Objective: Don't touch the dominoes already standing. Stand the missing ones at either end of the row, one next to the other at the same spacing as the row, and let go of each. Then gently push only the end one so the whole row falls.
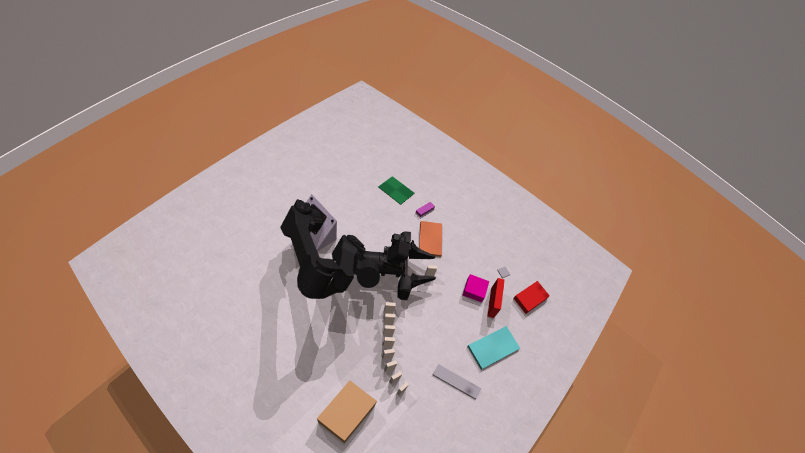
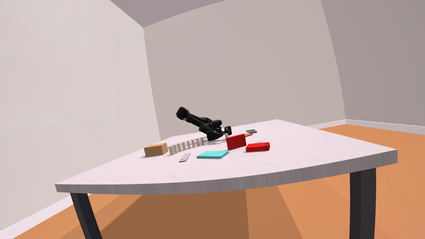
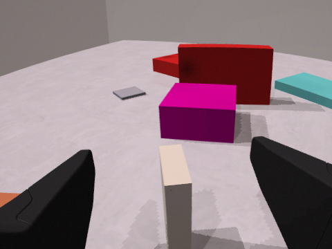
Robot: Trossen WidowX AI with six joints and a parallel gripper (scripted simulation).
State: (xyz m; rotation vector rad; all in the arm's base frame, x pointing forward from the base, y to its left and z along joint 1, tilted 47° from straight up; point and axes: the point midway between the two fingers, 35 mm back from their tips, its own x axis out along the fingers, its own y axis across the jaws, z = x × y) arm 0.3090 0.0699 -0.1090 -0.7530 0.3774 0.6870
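My gripper tip is 120 mm short of the magenta cube, 60 mm to the right of it and 40 mm above it. Round my gripper tip: orange slab: 90 mm to the left, 90 mm behind, 50 mm below; then cyan slab: 270 mm ahead, 40 mm to the right, 40 mm below; then small grey cube: 180 mm to the left, 140 mm ahead, 50 mm below.
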